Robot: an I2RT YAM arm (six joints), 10 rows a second.
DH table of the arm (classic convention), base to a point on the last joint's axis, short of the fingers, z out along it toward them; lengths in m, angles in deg. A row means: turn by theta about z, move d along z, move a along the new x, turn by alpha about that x. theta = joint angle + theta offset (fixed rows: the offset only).
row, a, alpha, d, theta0
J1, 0.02, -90, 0.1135, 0
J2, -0.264, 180, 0, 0
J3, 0.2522, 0, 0, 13.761
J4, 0.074, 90, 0, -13.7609
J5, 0, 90, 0, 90
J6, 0, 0, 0.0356, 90
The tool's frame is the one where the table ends.
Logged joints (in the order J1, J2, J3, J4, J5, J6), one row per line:
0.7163, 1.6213, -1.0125, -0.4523, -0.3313, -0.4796
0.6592, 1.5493, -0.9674, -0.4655, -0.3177, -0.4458
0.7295, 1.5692, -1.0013, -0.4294, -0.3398, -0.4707
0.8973, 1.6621, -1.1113, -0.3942, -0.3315, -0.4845
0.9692, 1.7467, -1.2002, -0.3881, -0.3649, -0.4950
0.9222, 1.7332, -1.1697, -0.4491, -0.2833, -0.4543
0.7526, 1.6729, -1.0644, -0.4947, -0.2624, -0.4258
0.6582, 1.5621, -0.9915, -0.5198, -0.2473, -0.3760
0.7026, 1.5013, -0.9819, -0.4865, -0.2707, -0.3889
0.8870, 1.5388, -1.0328, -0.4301, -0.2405, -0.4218
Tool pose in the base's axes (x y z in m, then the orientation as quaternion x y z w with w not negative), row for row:
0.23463, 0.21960, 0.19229, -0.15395, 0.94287, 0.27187, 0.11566
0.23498, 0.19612, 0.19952, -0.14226, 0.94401, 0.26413, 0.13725
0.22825, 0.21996, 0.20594, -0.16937, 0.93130, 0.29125, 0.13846
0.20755, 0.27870, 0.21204, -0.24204, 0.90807, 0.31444, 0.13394
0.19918, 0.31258, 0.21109, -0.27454, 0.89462, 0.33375, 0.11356
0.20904, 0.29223, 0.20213, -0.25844, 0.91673, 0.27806, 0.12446
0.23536, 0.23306, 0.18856, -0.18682, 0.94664, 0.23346, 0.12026
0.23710, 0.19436, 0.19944, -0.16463, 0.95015, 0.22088, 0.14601
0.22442, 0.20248, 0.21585, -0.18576, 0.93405, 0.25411, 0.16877
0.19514, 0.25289, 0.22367, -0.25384, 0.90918, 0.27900, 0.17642
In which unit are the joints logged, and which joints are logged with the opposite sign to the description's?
The joints are logged in radians. Opposite sign: J3, J6.
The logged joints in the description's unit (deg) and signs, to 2 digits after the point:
41.04, 92.89, 58.01, -25.91, -18.98, 27.48
37.77, 88.77, 55.43, -26.67, -18.20, 25.54
41.80, 89.91, 57.37, -24.60, -19.47, 26.97
51.41, 95.23, 63.67, -22.59, -18.99, 27.76
55.53, 100.08, 68.77, -22.24, -20.91, 28.36
52.84, 99.31, 67.02, -25.73, -16.23, 26.03
43.12, 95.85, 60.99, -28.34, -15.03, 24.40
37.71, 89.50, 56.81, -29.78, -14.17, 21.54
40.26, 86.02, 56.26, -27.87, -15.51, 22.28
50.82, 88.17, 59.18, -24.64, -13.78, 24.17

